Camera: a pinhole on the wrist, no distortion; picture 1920 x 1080 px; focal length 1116.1 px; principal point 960.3 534.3 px. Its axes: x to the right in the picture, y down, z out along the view. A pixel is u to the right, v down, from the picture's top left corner.
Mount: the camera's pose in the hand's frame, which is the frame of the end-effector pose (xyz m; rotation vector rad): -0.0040 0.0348 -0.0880 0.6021 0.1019 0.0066
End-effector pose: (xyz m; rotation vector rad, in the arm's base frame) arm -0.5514 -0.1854 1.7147 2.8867 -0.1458 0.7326
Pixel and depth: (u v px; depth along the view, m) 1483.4 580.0 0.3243
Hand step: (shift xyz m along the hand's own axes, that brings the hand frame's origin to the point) 0.1792 -0.1320 0.1710
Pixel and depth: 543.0 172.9 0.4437
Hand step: -0.1291 -0.3403 0.2098
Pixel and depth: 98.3 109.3 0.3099
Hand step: -0.2147 -0.2462 0.1216
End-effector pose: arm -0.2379 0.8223 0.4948 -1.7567 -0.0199 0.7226
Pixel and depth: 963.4 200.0 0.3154
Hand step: 0.0254 -0.2213 0.1169
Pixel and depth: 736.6 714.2 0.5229
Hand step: -0.0553 -0.1950 0.3979
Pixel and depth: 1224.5 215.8 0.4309
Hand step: 0.1367 -0.3064 0.1859
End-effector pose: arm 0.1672 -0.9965 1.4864 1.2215 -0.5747 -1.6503
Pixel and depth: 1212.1 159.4 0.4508
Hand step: 0.1376 -0.3411 0.1861
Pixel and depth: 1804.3 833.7 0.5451
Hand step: 0.4628 -0.1379 0.4027
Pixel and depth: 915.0 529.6 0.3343
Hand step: 0.0151 -0.1557 0.1864
